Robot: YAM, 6 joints.
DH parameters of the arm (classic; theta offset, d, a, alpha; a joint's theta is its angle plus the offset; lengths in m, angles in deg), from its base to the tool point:
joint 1: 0 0.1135 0.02 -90
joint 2: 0 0 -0.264 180
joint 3: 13.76 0 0.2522 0
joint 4: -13.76 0 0.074 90
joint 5: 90 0 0 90
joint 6: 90 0.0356 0 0
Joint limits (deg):
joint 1: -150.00..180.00
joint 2: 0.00..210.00
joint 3: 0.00..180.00
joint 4: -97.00..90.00
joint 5: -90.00..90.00
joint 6: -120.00..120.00
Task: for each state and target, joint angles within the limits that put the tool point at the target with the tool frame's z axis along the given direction. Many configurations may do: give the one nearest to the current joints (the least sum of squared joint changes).
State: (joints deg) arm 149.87 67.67 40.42 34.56 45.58 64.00
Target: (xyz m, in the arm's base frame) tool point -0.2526 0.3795 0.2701 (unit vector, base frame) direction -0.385 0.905 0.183
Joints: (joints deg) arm 124.52 112.44 73.40 49.80 11.28 64.00
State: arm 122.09 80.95 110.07 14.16 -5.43 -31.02
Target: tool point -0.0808 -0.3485 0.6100 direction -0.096 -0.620 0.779
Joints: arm 76.66 48.31 156.53 20.54 2.84 -31.02
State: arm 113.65 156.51 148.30 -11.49 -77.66 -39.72
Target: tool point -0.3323 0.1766 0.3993 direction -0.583 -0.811 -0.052
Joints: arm 146.60 106.13 113.92 -60.08 -86.23 -39.72
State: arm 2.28 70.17 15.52 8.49 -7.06 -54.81
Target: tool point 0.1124 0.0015 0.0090 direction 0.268 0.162 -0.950
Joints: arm -2.37 106.98 0.09 32.25 -9.96 -54.81
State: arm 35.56 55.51 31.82 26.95 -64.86 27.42
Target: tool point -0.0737 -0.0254 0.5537 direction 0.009 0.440 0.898
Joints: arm 29.02 25.26 74.01 27.40 -22.36 27.42
